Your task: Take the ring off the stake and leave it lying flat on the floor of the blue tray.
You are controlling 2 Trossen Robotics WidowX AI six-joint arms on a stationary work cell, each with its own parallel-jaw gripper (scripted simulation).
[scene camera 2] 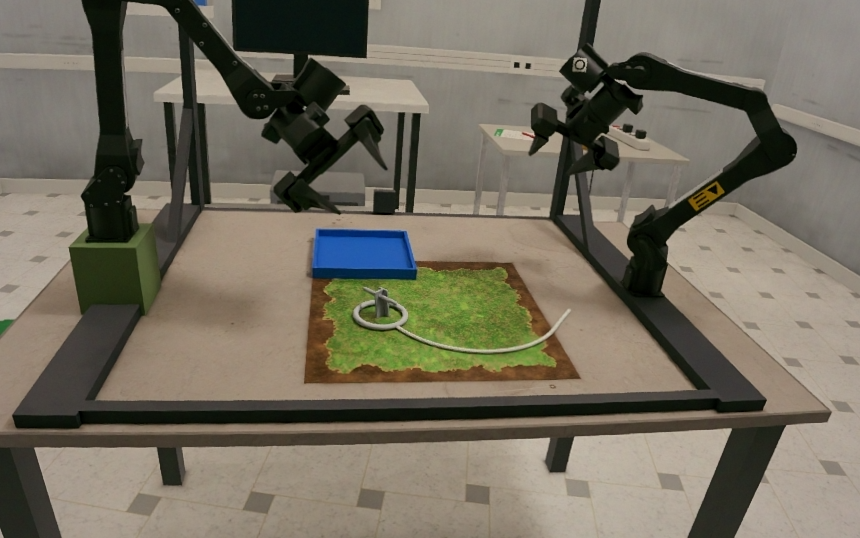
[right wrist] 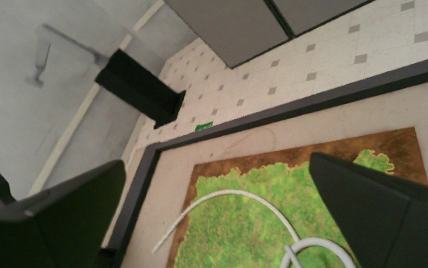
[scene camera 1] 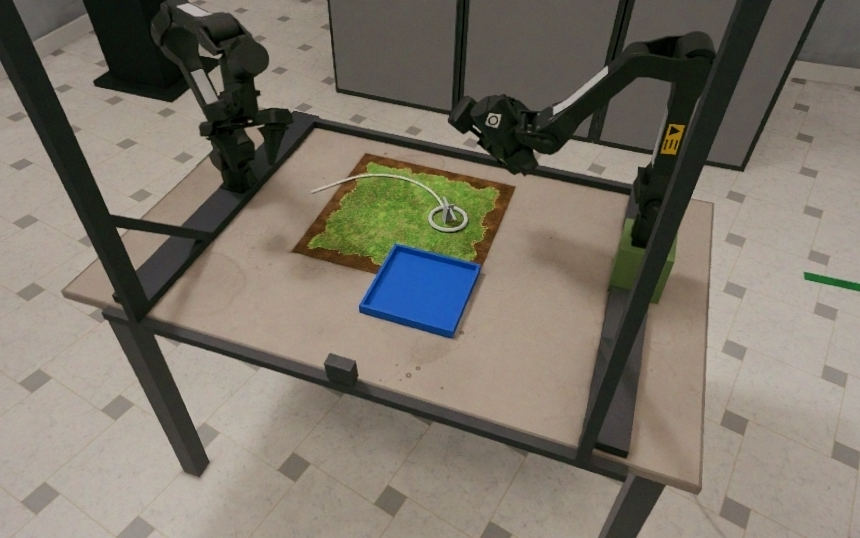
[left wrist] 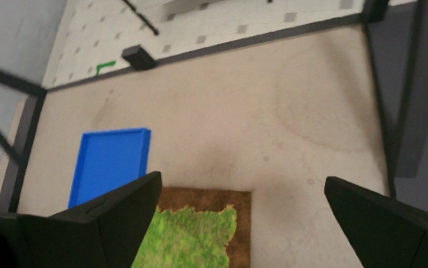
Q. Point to a dark frame rail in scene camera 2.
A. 706,367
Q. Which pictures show the left gripper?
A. Scene camera 2, scene camera 1 and the left wrist view only.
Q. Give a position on a dark frame rail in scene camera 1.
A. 164,267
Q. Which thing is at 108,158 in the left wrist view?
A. A blue tray.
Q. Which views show the blue tray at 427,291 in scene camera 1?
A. Scene camera 2, scene camera 1 and the left wrist view only.
